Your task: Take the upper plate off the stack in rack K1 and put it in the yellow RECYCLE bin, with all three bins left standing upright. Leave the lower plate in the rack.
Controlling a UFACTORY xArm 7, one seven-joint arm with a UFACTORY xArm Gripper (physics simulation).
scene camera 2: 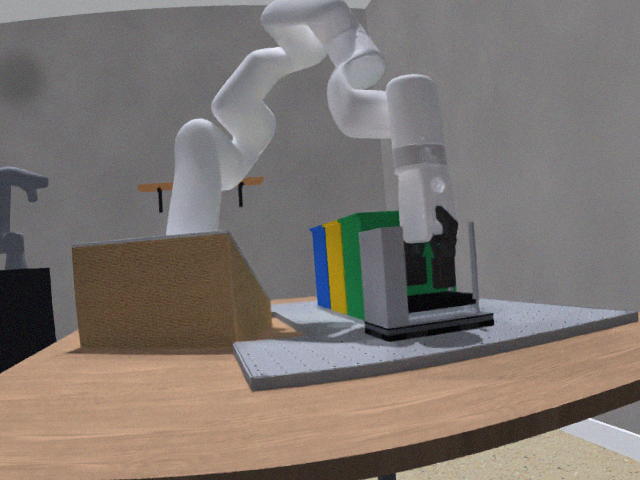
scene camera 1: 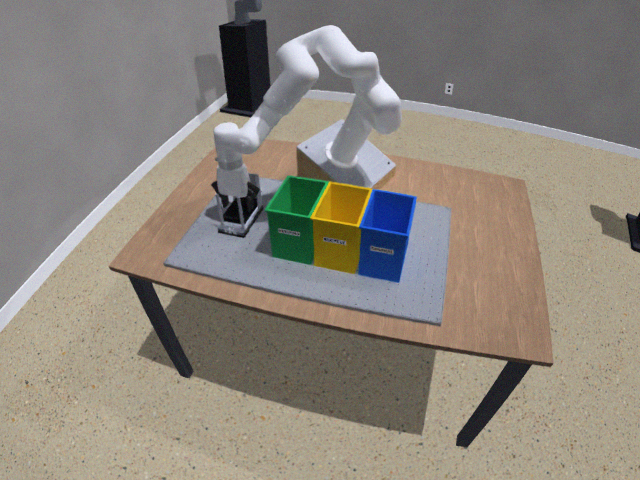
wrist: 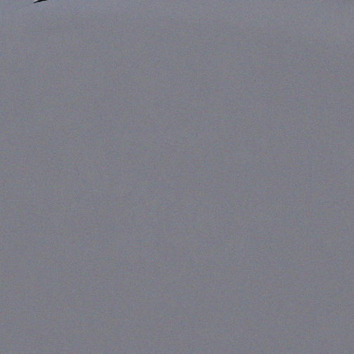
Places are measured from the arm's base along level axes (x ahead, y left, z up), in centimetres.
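Where they show: gripper, fingertip midpoint: (scene camera 2: pixel 429 286); arm's base, origin of the base link: (scene camera 2: pixel 188 269) (scene camera 1: pixel 340 155).
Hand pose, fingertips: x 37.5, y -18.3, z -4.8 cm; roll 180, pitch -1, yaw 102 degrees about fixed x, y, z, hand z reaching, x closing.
Note:
Each offset is from my fingertips to the top centre of the thing. Level surfaces: height alone.
Rack K1 {dy -0.2, dx -0.5, dz +8.3 cm} (scene camera 1: pixel 232 230) (scene camera 2: pixel 382 279), with a grey rear wall and thin front posts, stands upright left of the bins in scene view 1. The black plate stack {dy -0.4, dx -1.5, dz -1.3 cm} (scene camera 2: pixel 439 299) lies low in it; the two plates cannot be told apart. My gripper (scene camera 1: pixel 237 205) (scene camera 2: pixel 430 285) is open and points down inside the rack, its fingertips a little above the stack. The yellow RECYCLE bin {dy +36.2, dx -3.2, dz +12.0 cm} (scene camera 1: pixel 336 248) (scene camera 2: pixel 336 268) stands upright between the green bin {dy +23.3, dx -0.5, dz +12.0 cm} (scene camera 1: pixel 292 245) (scene camera 2: pixel 354 268) and the blue bin {dy +49.0, dx -5.9, dz +12.0 cm} (scene camera 1: pixel 382 260) (scene camera 2: pixel 319 268), both upright. In the wrist view a close grey surface hides fingers and plates.
The grey perforated board {dz -6.0 cm} (scene camera 1: pixel 310 286) (scene camera 2: pixel 289 364) under the rack and bins lies on the wooden table {dz -7.3 cm} (scene camera 1: pixel 491 258) (scene camera 2: pixel 258 428). The arm's wedge-shaped base (scene camera 2: pixel 155 294) stands behind the bins in scene view 1. The green bin is the one nearest the rack.

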